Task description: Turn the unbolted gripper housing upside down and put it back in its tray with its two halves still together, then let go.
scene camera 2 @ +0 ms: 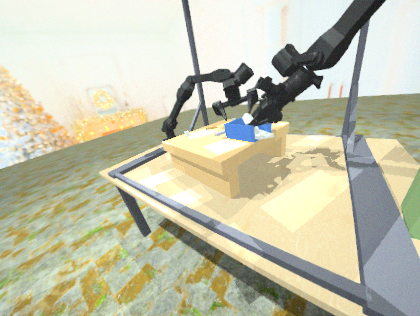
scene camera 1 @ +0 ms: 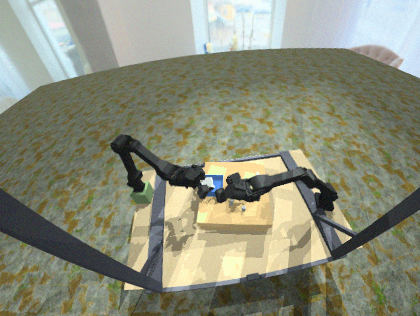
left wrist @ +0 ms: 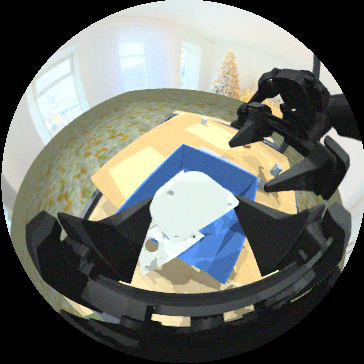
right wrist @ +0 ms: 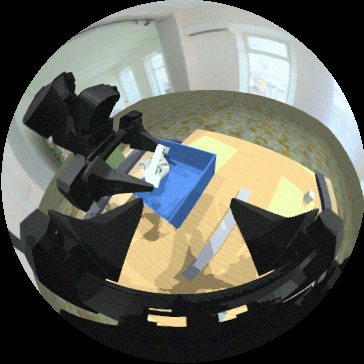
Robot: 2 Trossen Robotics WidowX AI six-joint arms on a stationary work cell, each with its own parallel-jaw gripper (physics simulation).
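Observation:
Present: a blue tray (left wrist: 185,157), visible also in the right wrist view (right wrist: 190,169), and a raised wooden block (right wrist: 158,252). My left gripper (scene camera 2: 248,122) appears also in the left wrist view (left wrist: 193,200) and the right wrist view (right wrist: 160,166). My right gripper (scene camera 2: 237,116), open and holding nothing, appears also in the left wrist view (left wrist: 243,161) and the right wrist view (right wrist: 187,202).

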